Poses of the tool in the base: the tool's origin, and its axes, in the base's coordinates. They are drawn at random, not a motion.
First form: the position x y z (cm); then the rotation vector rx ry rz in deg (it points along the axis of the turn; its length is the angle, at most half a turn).
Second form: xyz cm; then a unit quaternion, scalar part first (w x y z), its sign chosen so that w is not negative. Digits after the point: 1 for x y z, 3 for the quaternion.
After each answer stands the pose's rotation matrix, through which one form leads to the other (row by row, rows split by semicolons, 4 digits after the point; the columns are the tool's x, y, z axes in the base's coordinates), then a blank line. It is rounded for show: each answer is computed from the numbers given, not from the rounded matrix.
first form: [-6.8, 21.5, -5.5, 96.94, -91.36, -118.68]
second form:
[-6.8, 21.5, -5.5, 0.014, 0.543, -0.512, -0.665]
-0.4092 -0.5379 -0.7370; -0.5749 -0.4752 0.6661; -0.7085 0.6963 -0.1147

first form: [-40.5, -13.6, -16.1, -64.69, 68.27, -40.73]
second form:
[-40.5, -13.6, -16.1, 0.626, -0.492, 0.519, -0.310]
0.2683 -0.1234 0.9554; -0.8994 0.3234 0.2943; -0.3453 -0.9382 -0.0242

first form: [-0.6, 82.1, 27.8, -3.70, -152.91, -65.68]
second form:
[-0.6, 82.1, 27.8, 0.118, -0.022, -0.912, -0.392]
-0.9712 0.1326 -0.1978; -0.0521 0.6920 0.7200; 0.2324 0.7096 -0.6652

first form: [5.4, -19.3, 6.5, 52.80, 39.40, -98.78]
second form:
[5.4, -19.3, 6.5, 0.510, 0.383, 0.286, -0.716]
-0.1879 0.9480 -0.2568; -0.5110 -0.3177 -0.7987; -0.8388 -0.0189 0.5441

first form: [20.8, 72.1, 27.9, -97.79, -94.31, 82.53]
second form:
[20.8, 72.1, 27.9, 0.183, -0.605, -0.583, 0.510]
-0.2017 0.5192 -0.8305; 0.8920 -0.2528 -0.3747; -0.4045 -0.8164 -0.4122

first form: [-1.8, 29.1, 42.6, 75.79, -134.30, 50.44]
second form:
[-1.8, 29.1, 42.6, 0.154, 0.462, -0.818, 0.307]
-0.5264 -0.8497 0.0312; -0.6601 0.3853 -0.6448; 0.5359 -0.3600 -0.7637

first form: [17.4, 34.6, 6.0, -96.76, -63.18, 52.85]
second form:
[17.4, 34.6, 6.0, 0.446, -0.682, -0.445, 0.372]
0.3265 0.2750 -0.9043; 0.9387 -0.2066 0.2761; -0.1109 -0.9390 -0.3256

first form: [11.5, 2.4, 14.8, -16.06, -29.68, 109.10]
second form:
[11.5, 2.4, 14.8, 0.543, -0.118, -0.218, 0.802]
-0.3820 -0.8199 -0.4265; 0.9229 -0.3147 -0.2218; 0.0476 -0.4783 0.8769

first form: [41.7, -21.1, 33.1, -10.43, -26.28, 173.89]
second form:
[41.7, -21.1, 33.1, 0.033, -0.059, -0.149, 0.986]
-0.9908 -0.0482 -0.1267; 0.0835 -0.9533 -0.2902; -0.1068 -0.2981 0.9485

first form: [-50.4, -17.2, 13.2, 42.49, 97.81, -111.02]
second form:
[-50.4, -17.2, 13.2, 0.225, 0.269, 0.619, -0.703]
-0.7537 0.6497 -0.0988; 0.0161 -0.1320 -0.9911; -0.6570 -0.7486 0.0890

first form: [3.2, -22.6, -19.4, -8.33, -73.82, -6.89]
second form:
[3.2, -22.6, -19.4, 0.795, -0.068, -0.600, -0.056]
0.2746 0.1702 -0.9464; -0.0079 0.9846 0.1748; 0.9615 -0.0405 0.2717

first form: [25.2, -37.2, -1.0, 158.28, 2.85, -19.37]
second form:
[25.2, -37.2, -1.0, 0.178, 0.977, 0.018, -0.120]
0.9708 0.0769 -0.2272; -0.0082 -0.9360 -0.3520; -0.2397 0.3436 -0.9080

